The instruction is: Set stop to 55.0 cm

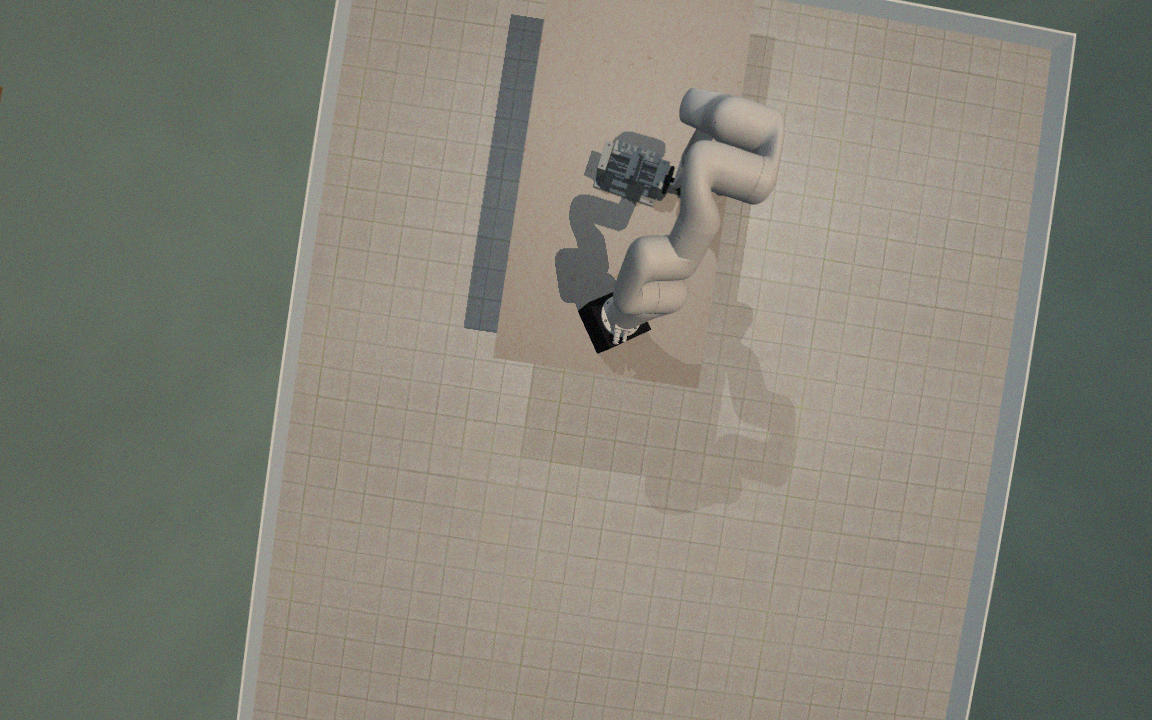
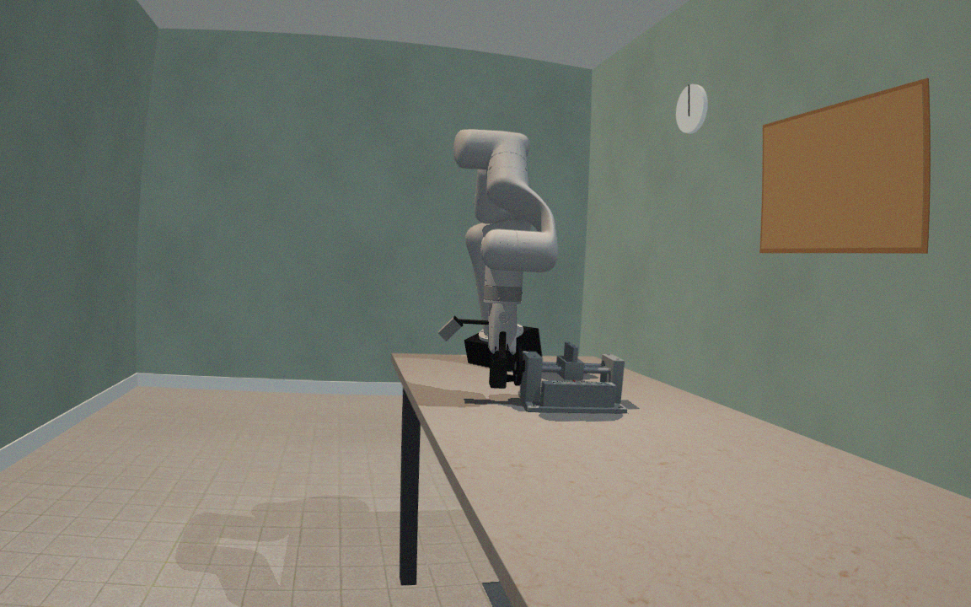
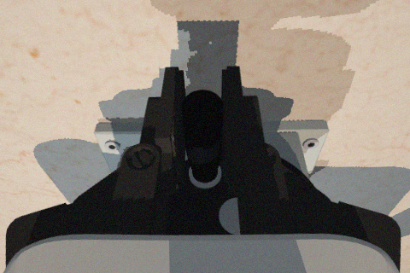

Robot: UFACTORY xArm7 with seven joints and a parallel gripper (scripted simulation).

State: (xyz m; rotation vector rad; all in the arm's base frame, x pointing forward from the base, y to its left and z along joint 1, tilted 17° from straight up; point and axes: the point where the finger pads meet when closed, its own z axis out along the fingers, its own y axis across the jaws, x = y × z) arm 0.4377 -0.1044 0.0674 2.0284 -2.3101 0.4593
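Right now the crank handle is 1 cm to the left of my hand. Also, from my hand: black handwheel (2 cm to the left); then stop block (15 cm to the left, 4 cm above, 2 cm ahead).
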